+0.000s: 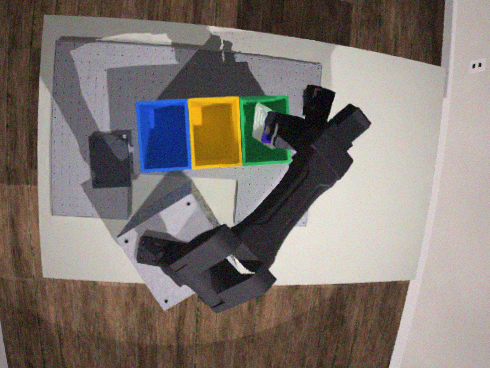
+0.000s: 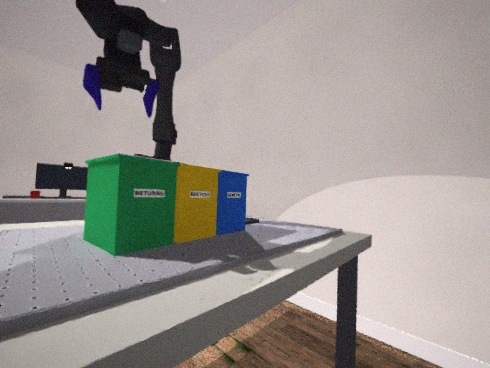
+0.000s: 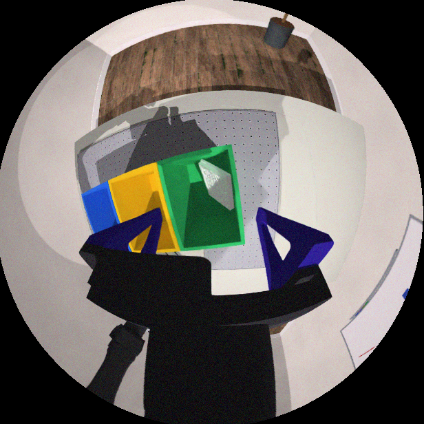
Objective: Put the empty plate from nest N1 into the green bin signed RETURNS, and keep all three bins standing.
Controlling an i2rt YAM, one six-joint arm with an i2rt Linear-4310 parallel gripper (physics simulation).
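Frame: origin at the arm's base, x ahead, y left, z up, level; millimetres.
Seen in the pictures: gripper, fingertip midpoint: [image 1: 285, 122] [image 2: 126, 112].
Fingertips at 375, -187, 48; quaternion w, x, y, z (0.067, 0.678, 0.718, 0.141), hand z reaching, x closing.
Note:
A point is followed by its place in that frame, as x, y, z.
The white plate [image 1: 259, 118] {391, -164, -161} [image 3: 216, 184] is inside the green bin [image 1: 265, 163] {268, -185, -55} [image 2: 145, 220] {438, -152, -177} [image 3: 210, 232] signed RETURNS, tilted toward the bin's right and far walls. My gripper [image 1: 268, 135] [image 2: 124, 112] {375, -187, 48} [image 3: 208, 212] is open, with its blue fingers wide apart and nothing between them, above the green bin's rim. The yellow bin [image 1: 216, 135] {316, -54, -232} [image 2: 196, 220] {405, -27, -188} [image 3: 131, 190] and the blue bin [image 1: 165, 137] {279, 100, -232} [image 2: 231, 212] {372, 100, -175} [image 3: 100, 206] stand upright in a row beside the green one. I cannot make out a marking for nest N1.
The bins stand on a grey perforated board [image 1: 75, 195] {46, 352, -235} [image 2: 30, 280] {516, -302, -235} [image 3: 255, 145] on the pale table [image 1: 380, 200] {213, -692, -248} [image 3: 320, 175]. A dark block [image 1: 111, 162] {173, 250, -223} lies left of the blue bin. The arm's base plate [image 1: 165, 292] {-103, 15, 8} is at the table's front edge.

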